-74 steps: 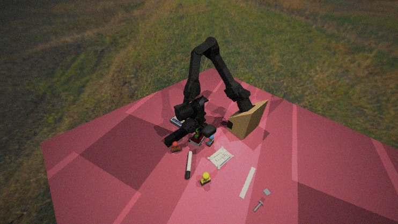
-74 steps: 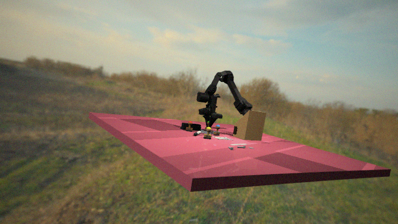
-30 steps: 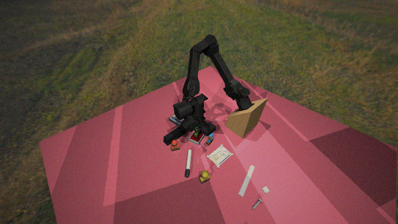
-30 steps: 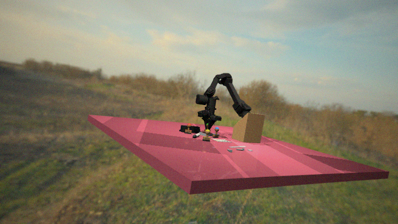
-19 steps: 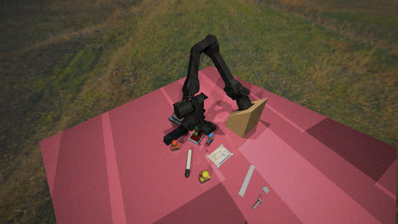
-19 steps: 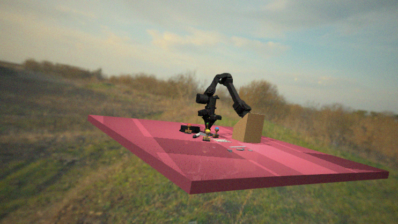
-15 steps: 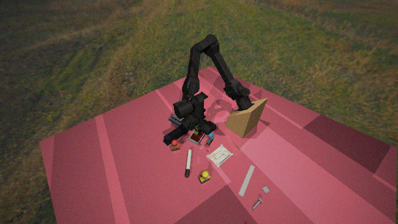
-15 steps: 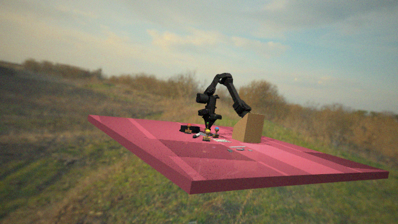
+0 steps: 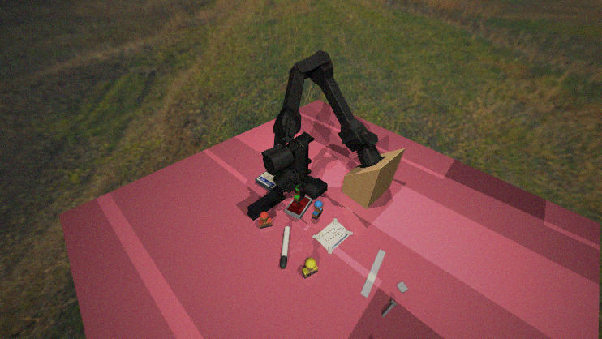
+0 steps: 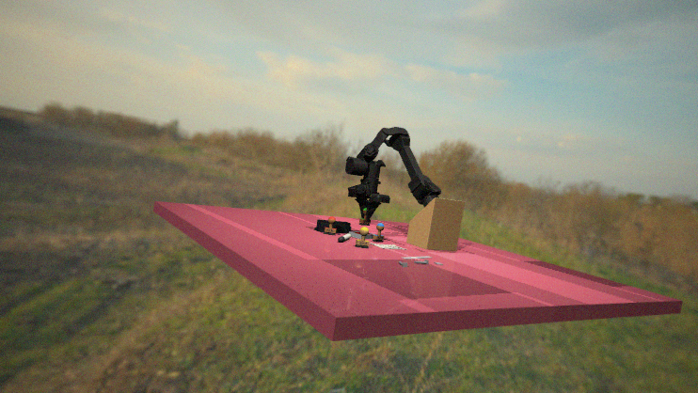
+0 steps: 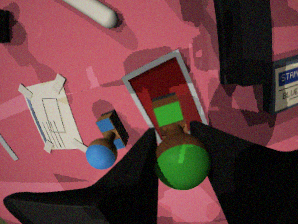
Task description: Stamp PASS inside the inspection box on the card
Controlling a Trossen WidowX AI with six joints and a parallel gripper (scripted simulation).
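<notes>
Now: gripper tip 15 cm to the right of the cream card, 7 cm above it and 1 cm past it. From my gripper tip the other things lie so: blue stamp 6 cm to the left, 5 cm below, 3 cm behind; then green-knobbed stamp right at my gripper tip; then red ink pad 6 cm below.
</notes>
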